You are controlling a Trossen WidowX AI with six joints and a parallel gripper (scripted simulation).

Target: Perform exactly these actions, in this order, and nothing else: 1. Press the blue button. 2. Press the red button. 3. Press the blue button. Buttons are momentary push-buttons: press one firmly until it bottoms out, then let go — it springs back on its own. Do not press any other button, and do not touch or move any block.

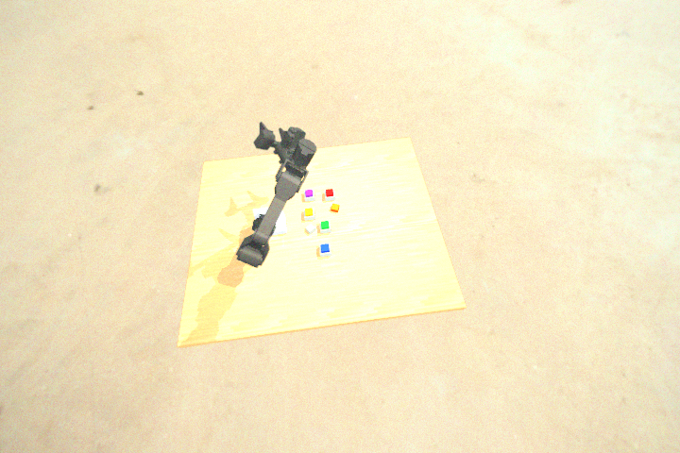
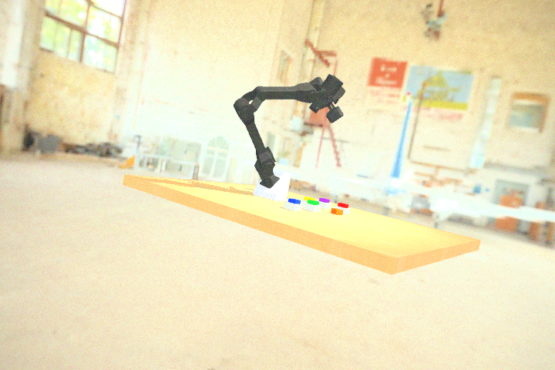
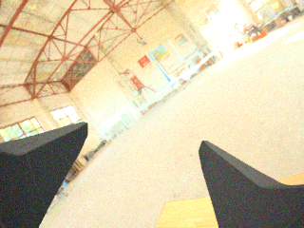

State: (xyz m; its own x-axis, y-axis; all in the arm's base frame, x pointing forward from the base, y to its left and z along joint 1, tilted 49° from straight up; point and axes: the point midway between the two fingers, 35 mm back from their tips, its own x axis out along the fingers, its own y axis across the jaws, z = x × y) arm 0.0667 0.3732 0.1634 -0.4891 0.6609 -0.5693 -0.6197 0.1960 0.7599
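Right now the blue button is 15 cm ahead of my gripper tip, 27 cm to the right of it and 42 cm below it. Round my gripper tip: red button 17 cm ahead, 1 cm to the left, 42 cm below; yellow button 7 cm ahead, 9 cm to the right, 42 cm below; purple button 7 cm ahead, 1 cm to the left, 42 cm below.
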